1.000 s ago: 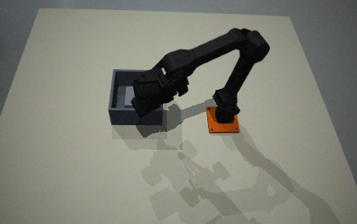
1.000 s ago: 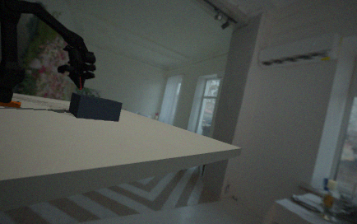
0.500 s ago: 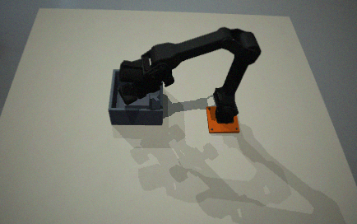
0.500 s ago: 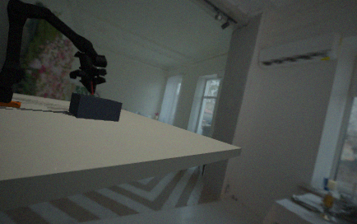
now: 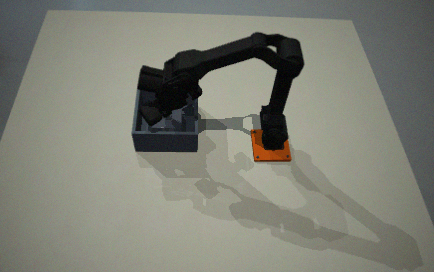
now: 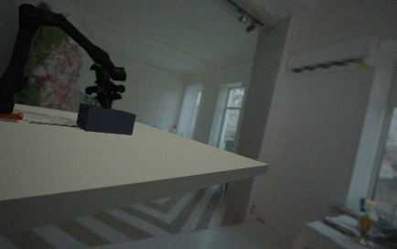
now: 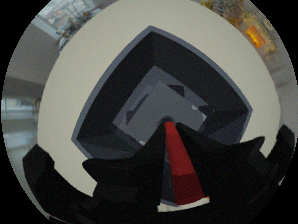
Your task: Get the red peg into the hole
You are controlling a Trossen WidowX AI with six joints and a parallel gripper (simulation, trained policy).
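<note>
The red peg is 30 mm above my gripper tip, 10 mm to the left of it and 10 mm behind it. From my gripper tip the other things lie so: grey plate: 40 mm below; then dark box: 60 mm below.
</note>
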